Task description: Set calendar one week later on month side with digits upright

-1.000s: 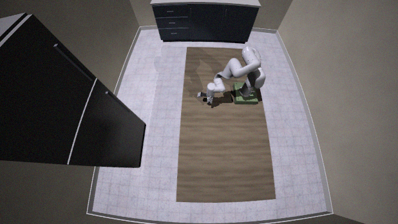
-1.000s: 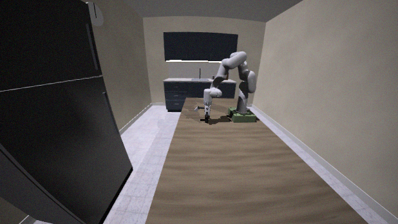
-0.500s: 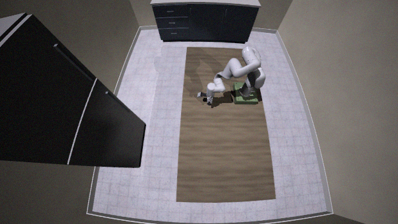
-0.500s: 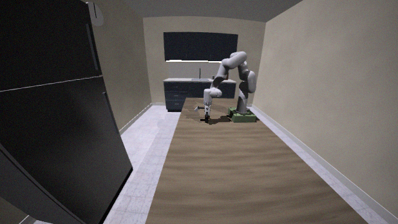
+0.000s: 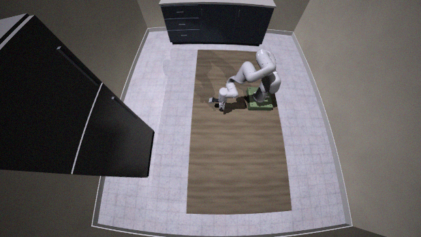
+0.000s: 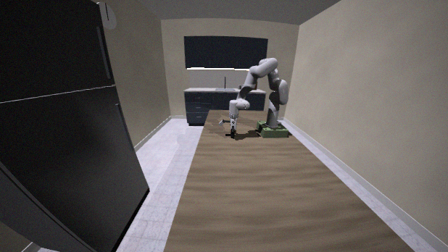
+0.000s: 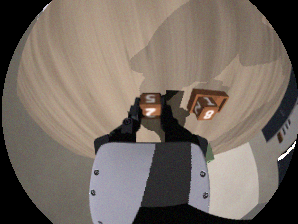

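The calendar cube lies 2 cm below my hand. Also, from my hand: calendar tray (10 cm to the right, 3 cm below, 2 cm behind).
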